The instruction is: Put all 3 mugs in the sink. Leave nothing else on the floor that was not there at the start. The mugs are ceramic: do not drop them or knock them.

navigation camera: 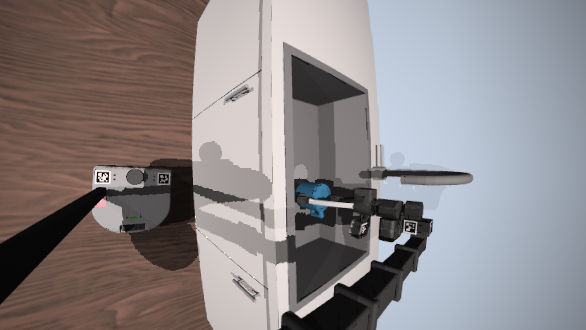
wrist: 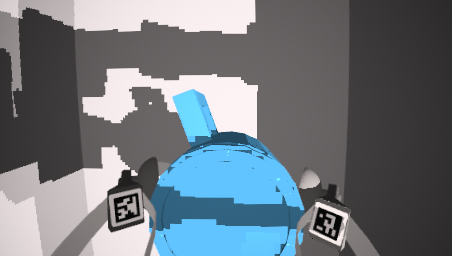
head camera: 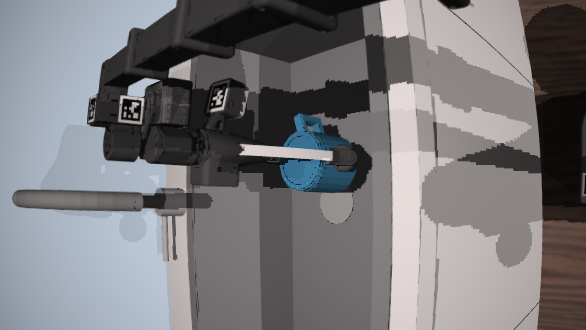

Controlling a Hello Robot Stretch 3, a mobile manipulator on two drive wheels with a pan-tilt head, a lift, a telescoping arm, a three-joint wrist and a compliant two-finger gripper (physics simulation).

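Seen in the pictures: gripper, between the fingertips: (navigation camera: pixel 309 197) (wrist: pixel 228 181) (head camera: pixel 324 158); robot's base, origin of its link: (navigation camera: pixel 135 176).
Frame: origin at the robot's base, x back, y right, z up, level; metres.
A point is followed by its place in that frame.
A blue mug (head camera: pixel 300 172) {y 0.483, x -0.001, z 0.867 m} (navigation camera: pixel 316 190) {y 0.453, x -0.008, z 0.868 m} (wrist: pixel 225 235) {y 0.486, x 0.009, z 0.867 m} is inside the grey sink (head camera: pixel 330 275) (navigation camera: pixel 288 125) (wrist: pixel 300 75), upright, its round end facing the wrist camera and its handle out to one side. My gripper (head camera: pixel 344 158) (navigation camera: pixel 303 200) {y 0.487, x 0.022, z 0.813 m} (wrist: pixel 228 181) {y 0.487, x 0.022, z 0.813 m} is shut on it, with one fingertip on each side of the mug in the wrist view. The far finger is hidden behind the mug in the head view. The mug is low in the basin, beside the drain (head camera: pixel 336 207) (navigation camera: pixel 300 171); whether it touches the bottom I cannot tell. The other two mugs do not show.
The faucet (head camera: pixel 80 199) (navigation camera: pixel 435 178) stands at the sink's back edge beside my wrist. My arm (head camera: pixel 215 32) {y 0.266, x 0.085, z 1.156 m} (navigation camera: pixel 360 280) {y 0.236, x 0.085, z 1.133 m} reaches over the counter. White cabinet fronts (navigation camera: pixel 227 50) {y 0.236, x -0.497, z 0.611 m} with handles (navigation camera: pixel 238 94) lie between the sink and my base (navigation camera: pixel 132 205) {y -0.007, x 0.131, z 0.160 m} on the wooden floor (navigation camera: pixel 100 90) {y -0.204, x -0.430, z 0.000 m}.
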